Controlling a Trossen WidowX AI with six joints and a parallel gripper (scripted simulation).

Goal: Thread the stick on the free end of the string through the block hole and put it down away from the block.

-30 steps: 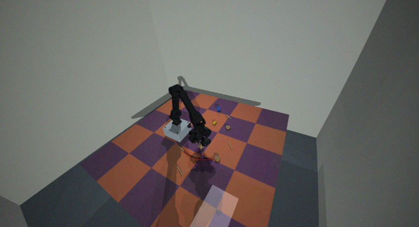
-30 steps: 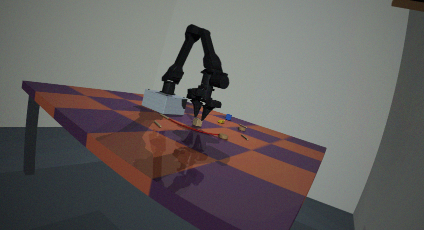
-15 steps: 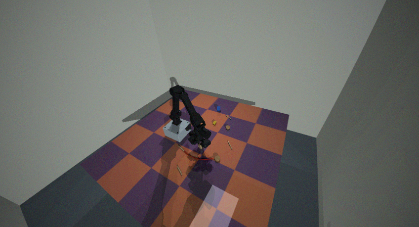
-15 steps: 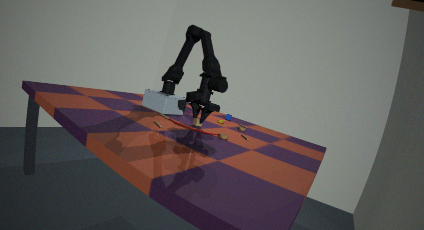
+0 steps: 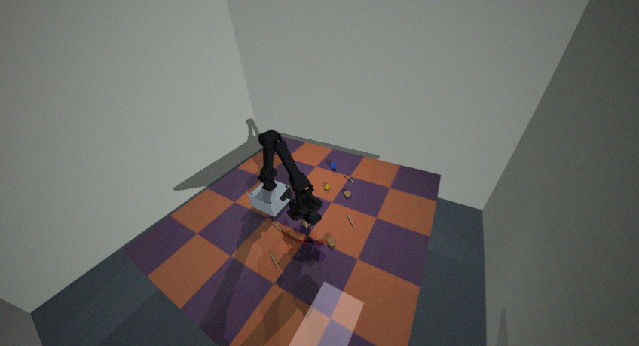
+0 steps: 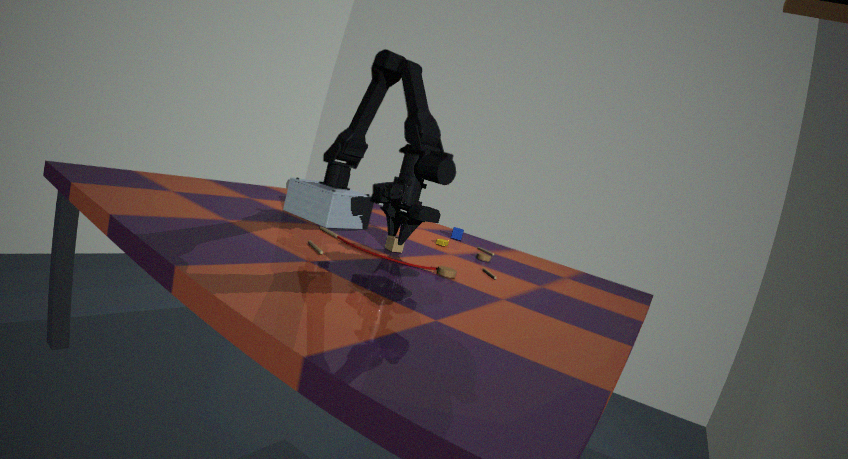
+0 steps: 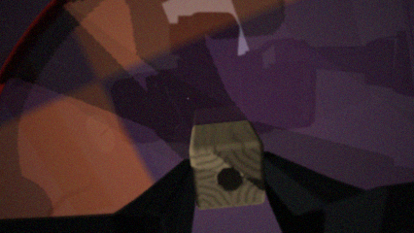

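The thin wooden stick lies 110 mm behind my gripper tip, 90 mm to the right of it and 10 mm below it. Also, from my gripper tip: yellow piece: 290 mm to the left, 50 mm behind, 10 mm below; then wooden block: right at my gripper tip; then blue cube: 500 mm to the left, 130 mm behind.
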